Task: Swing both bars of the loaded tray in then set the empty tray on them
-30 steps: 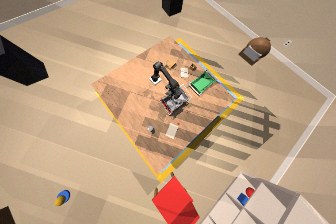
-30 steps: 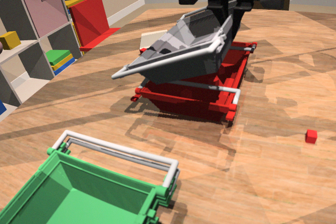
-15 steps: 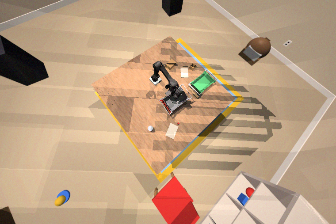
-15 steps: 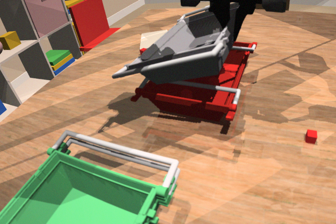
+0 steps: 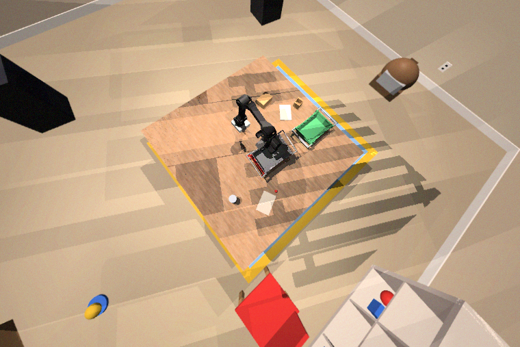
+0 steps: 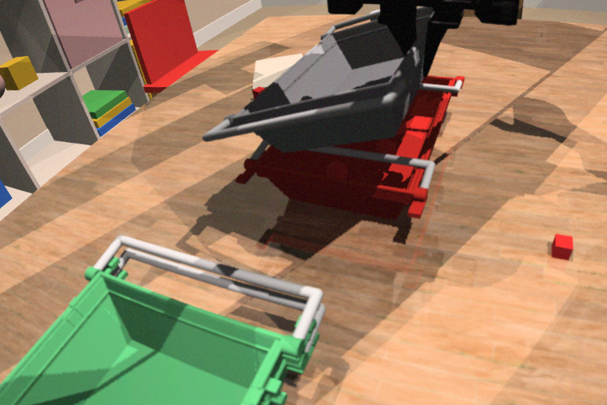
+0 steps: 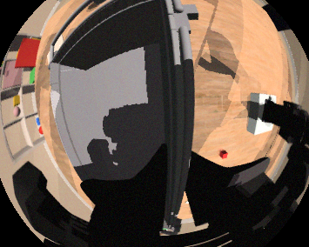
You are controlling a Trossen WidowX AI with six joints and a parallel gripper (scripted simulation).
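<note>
Now: the grey tray 80 mm ahead of my gripper tip, 10 mm to the left of it and 10 mm above it. Also, from my gripper tip: grey cylinder (390 mm to the right, 200 mm ahead, 80 mm below).
</note>
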